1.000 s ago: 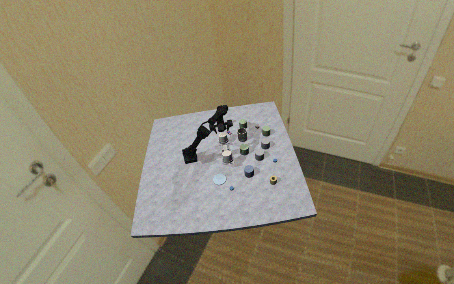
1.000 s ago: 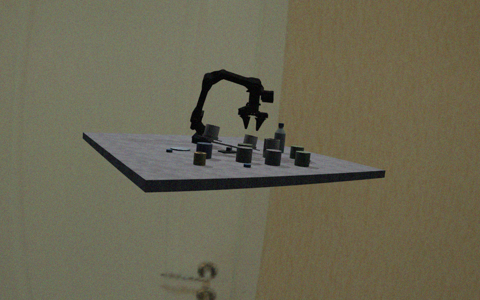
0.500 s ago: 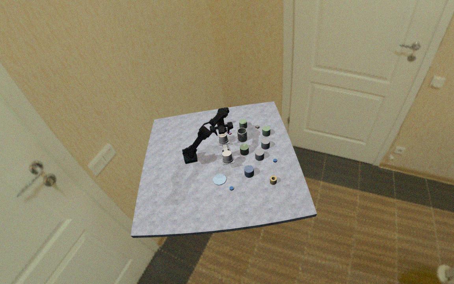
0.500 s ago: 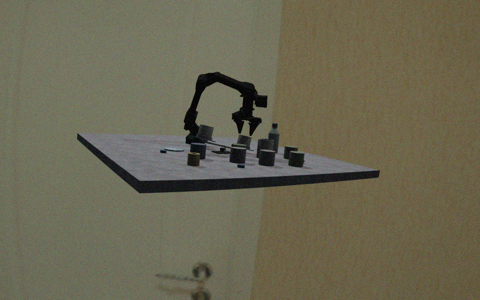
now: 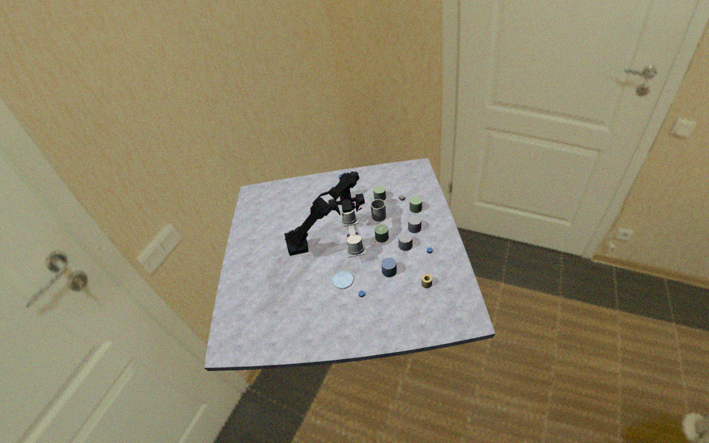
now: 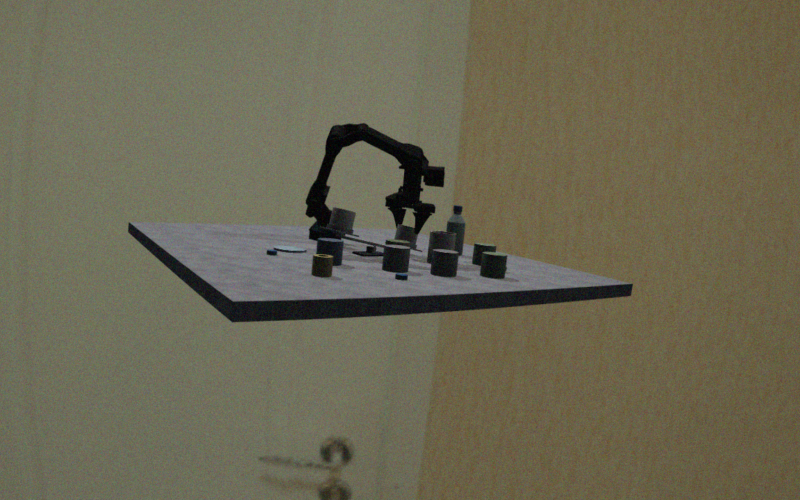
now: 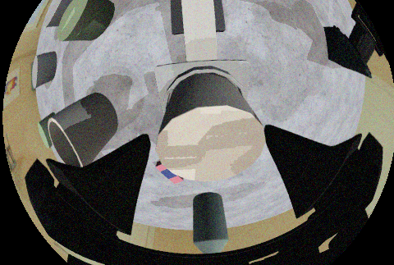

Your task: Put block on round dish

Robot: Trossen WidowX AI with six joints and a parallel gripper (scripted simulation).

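My gripper tip is 3 cm above the greenish block. From my gripper tip the other things lie so: balance beam (14 cm to the right, 3 cm below, 2 cm ahead); pale blue round dish (39 cm to the right, 7 cm below, 5 cm behind).
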